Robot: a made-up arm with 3 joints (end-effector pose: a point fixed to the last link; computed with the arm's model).
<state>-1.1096 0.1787 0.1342</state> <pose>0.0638 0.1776 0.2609 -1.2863 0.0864 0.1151</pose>
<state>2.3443 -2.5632 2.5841</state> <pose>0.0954 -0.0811 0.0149 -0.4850 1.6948 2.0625</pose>
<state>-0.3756 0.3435 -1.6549</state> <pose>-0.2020 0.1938 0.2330 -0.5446 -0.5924 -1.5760</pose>
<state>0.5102 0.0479 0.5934</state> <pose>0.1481 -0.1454 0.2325 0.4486 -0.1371 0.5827</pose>
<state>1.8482 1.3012 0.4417</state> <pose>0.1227 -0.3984 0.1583 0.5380 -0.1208 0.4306</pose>
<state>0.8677 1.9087 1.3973</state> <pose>0.2188 0.0635 0.3812 -0.8602 0.7226 1.2605</pose>
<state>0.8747 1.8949 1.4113</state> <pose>0.2189 0.0614 0.3797 -0.8396 0.7153 1.2785</pose>
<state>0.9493 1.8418 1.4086</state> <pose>0.2189 0.0328 0.3853 -0.7362 0.6255 1.3075</pose>
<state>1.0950 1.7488 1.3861</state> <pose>0.2187 -0.0260 0.3899 -0.5443 0.4520 1.3331</pose>
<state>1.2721 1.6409 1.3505</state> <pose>0.2182 -0.0990 0.3796 -0.3107 0.2488 1.3342</pose>
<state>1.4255 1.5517 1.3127</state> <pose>0.2174 -0.1603 0.3561 -0.1075 0.0828 1.3109</pose>
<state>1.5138 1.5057 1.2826</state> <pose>0.2165 -0.1943 0.3367 0.0070 -0.0052 1.2826</pose>
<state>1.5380 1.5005 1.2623</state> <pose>0.2158 -0.2051 0.3313 0.0324 -0.0237 1.2621</pose>
